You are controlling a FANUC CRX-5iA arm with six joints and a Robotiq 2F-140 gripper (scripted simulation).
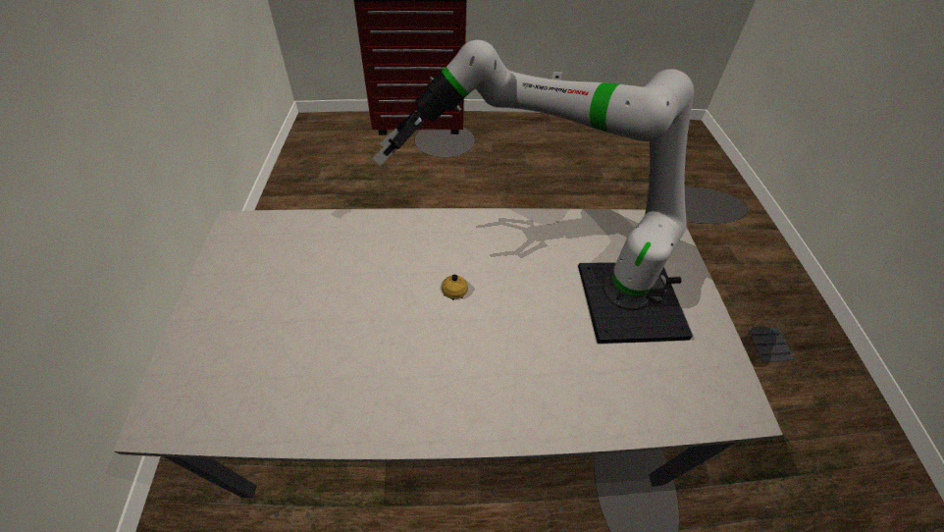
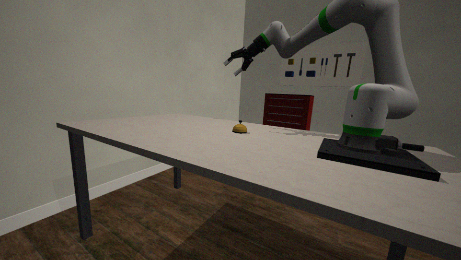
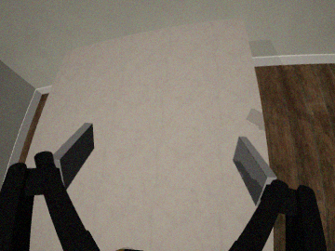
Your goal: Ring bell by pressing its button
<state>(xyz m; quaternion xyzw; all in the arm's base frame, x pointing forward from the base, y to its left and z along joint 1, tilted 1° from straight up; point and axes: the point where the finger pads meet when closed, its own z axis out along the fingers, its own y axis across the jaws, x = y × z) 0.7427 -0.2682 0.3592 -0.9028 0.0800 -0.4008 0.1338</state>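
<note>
The bell button lies 320 mm below my hand, 220 mm to the left of it and 190 mm behind it. Round my hand: small yellow dome bell (340 mm below, 220 mm to the left, 190 mm behind).
</note>
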